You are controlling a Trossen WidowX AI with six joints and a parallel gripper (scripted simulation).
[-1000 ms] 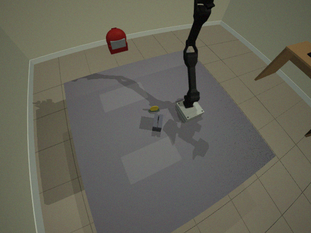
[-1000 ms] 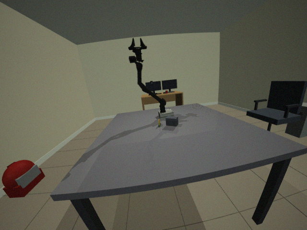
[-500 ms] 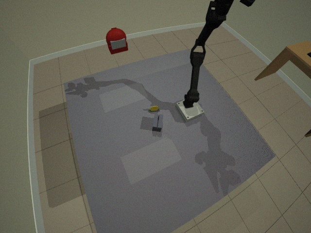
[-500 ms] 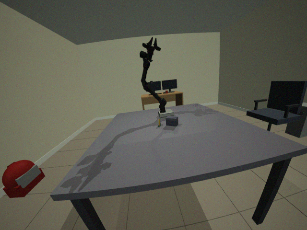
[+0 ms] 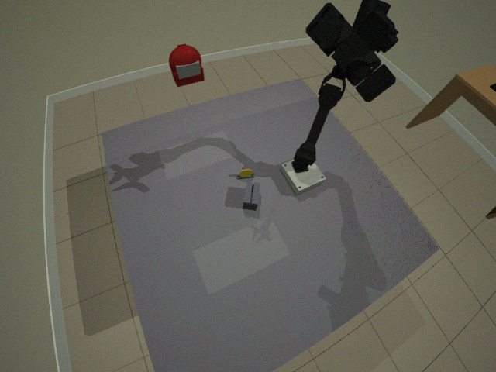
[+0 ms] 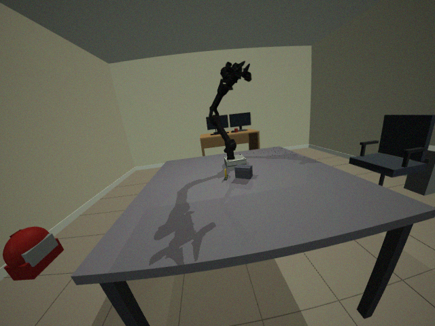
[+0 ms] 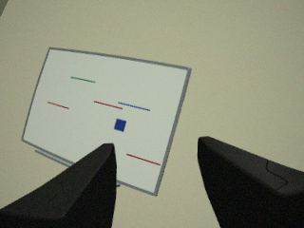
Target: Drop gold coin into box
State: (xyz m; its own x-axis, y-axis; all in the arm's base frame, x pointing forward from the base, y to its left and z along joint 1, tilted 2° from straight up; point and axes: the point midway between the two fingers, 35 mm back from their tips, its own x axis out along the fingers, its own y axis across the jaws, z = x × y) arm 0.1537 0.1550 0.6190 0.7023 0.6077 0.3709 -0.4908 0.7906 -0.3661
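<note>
Right now my gripper tip is 6 cm short of the gold coin, 19 cm to the left of it and 66 cm above it.
</note>
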